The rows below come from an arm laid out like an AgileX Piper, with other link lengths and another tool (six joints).
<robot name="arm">
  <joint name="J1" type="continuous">
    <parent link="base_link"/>
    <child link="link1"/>
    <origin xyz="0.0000 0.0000 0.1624" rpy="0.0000 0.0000 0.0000"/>
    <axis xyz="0 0 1"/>
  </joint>
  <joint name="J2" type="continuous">
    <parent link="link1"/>
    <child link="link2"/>
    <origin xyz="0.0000 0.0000 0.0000" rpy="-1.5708 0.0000 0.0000"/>
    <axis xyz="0 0 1"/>
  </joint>
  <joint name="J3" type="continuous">
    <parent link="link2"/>
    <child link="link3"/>
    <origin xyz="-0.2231 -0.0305 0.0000" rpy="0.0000 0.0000 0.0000"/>
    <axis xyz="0 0 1"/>
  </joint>
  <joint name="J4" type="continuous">
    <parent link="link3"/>
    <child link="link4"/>
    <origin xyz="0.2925 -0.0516 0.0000" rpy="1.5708 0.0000 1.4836"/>
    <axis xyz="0 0 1"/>
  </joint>
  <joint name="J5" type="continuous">
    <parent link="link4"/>
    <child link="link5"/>
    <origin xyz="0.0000 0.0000 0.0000" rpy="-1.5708 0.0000 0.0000"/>
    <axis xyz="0 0 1"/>
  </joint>
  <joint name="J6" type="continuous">
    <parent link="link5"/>
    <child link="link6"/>
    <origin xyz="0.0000 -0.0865 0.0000" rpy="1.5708 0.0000 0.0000"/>
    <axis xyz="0 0 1"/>
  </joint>
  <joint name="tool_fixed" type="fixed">
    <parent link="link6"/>
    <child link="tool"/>
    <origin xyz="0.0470 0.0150 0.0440" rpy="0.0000 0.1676 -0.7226"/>
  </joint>
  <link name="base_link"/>
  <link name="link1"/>
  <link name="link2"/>
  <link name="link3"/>
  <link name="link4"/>
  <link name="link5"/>
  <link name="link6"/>
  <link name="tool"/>
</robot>
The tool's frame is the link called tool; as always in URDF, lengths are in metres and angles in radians. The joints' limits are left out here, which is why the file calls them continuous.
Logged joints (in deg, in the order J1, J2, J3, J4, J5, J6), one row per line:
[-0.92 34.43 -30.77 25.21 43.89 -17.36]
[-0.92 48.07 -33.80 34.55 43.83 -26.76]
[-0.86 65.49 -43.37 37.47 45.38 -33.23]
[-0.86 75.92 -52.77 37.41 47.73 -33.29]
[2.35 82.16 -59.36 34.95 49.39 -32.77]
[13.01 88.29 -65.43 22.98 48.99 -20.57]
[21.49 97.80 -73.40 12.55 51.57 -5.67]
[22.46 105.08 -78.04 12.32 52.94 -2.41]
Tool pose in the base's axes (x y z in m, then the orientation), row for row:
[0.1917 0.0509 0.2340 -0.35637 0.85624 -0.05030 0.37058]
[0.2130 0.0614 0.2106 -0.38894 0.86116 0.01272 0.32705]
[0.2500 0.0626 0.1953 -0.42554 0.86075 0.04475 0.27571]
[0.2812 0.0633 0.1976 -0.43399 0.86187 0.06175 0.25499]
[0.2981 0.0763 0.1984 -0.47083 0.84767 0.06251 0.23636]
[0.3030 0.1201 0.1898 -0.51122 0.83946 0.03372 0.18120]
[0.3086 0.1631 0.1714 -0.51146 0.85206 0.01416 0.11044]
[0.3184 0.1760 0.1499 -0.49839 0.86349 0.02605 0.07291]
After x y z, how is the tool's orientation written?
As a quaternion, x y z w.
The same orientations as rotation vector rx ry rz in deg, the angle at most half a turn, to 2 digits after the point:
[-52.37 125.83 -7.39]
[-58.37 129.24 1.91]
[-65.52 132.52 6.89]
[-67.53 134.10 9.61]
[-73.97 133.18 9.82]
[-82.71 135.82 5.46]
[-86.10 143.44 2.38]
[-85.77 148.60 4.48]

